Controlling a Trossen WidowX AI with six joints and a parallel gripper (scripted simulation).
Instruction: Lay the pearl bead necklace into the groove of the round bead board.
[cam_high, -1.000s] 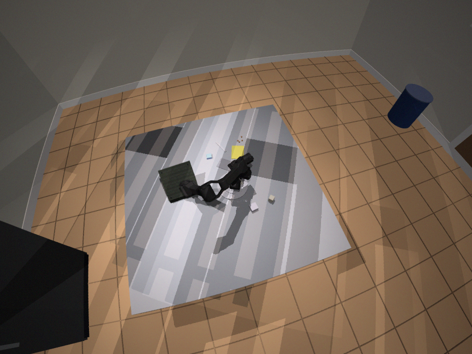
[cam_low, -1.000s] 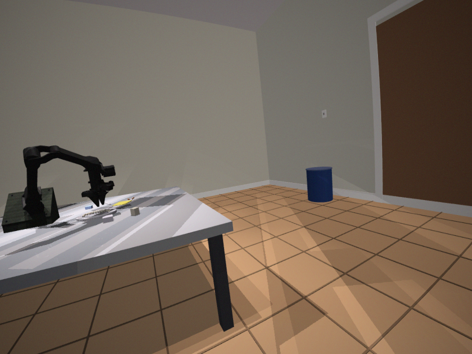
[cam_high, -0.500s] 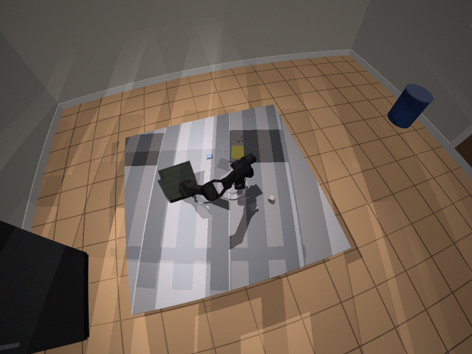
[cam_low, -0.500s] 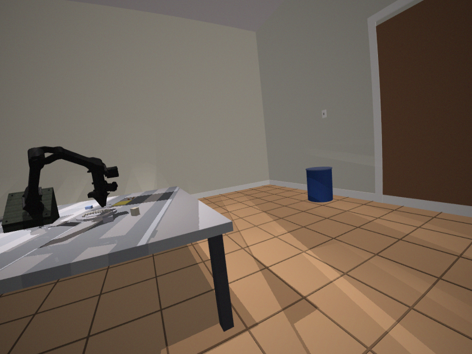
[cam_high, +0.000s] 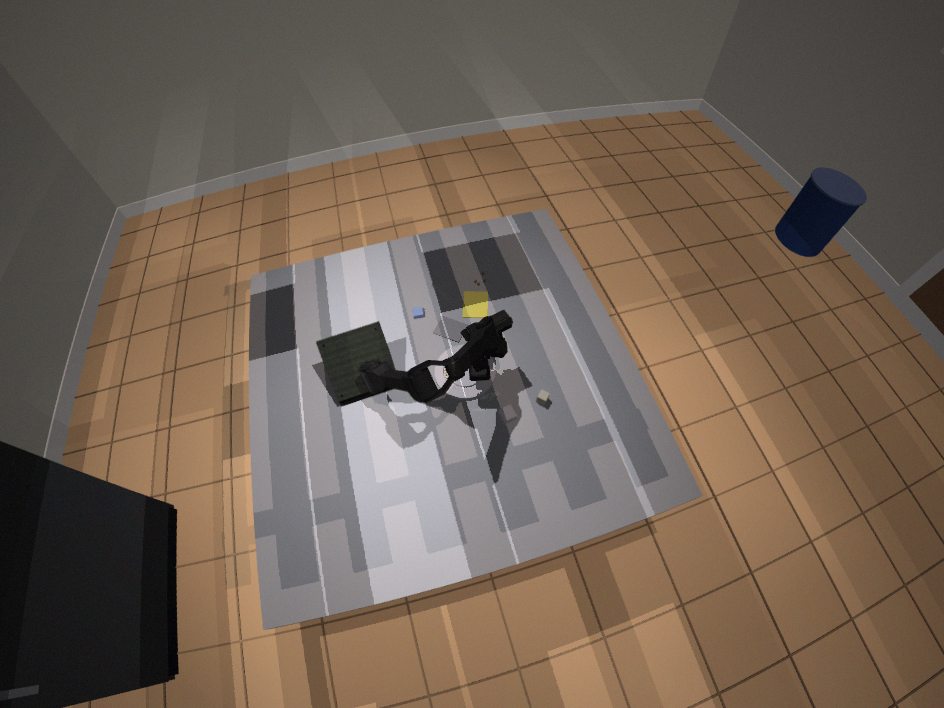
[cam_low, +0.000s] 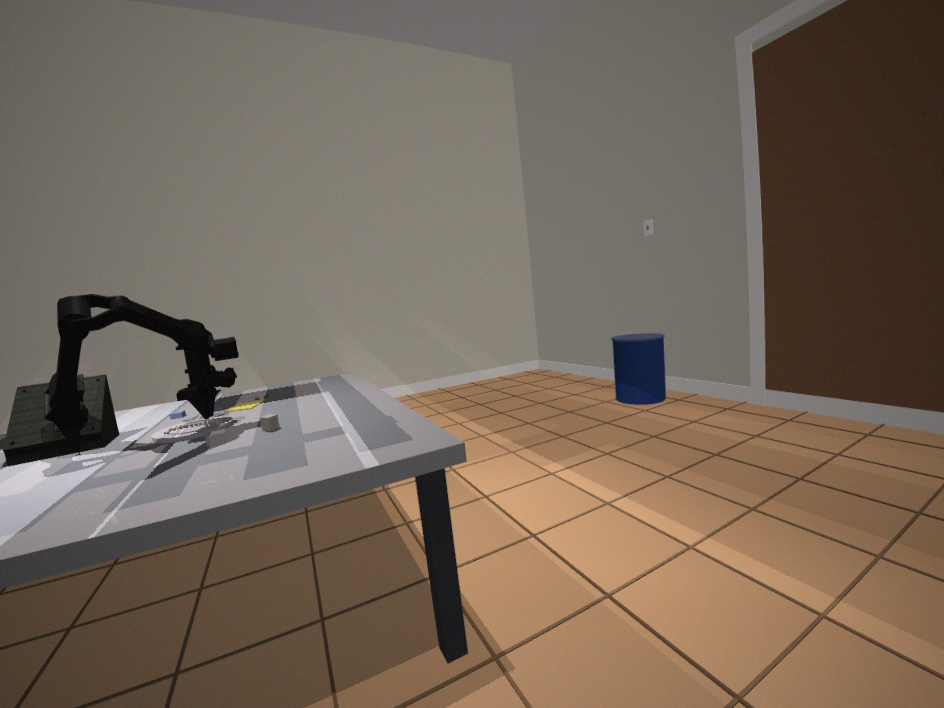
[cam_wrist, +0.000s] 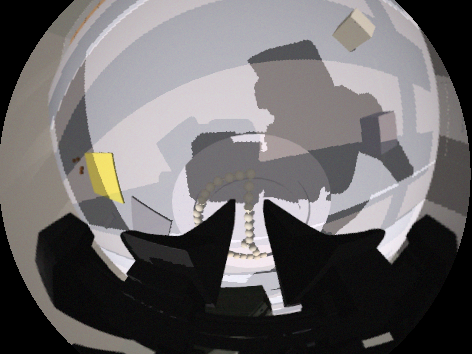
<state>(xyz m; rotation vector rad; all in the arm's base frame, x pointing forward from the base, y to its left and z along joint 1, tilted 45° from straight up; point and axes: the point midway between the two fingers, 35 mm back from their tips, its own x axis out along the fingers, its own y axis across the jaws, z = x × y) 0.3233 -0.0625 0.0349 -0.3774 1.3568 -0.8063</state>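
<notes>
Right now the round bead board is 4 cm behind my gripper tip, 2 cm below it and 1 cm to the left of it. Also, from my gripper tip: grey card (19 cm to the left, 3 cm below, 3 cm behind); then beige cube (18 cm to the right, 15 cm ahead, 1 cm below); then white block (19 cm to the right, 3 cm ahead, 2 cm below).
</notes>
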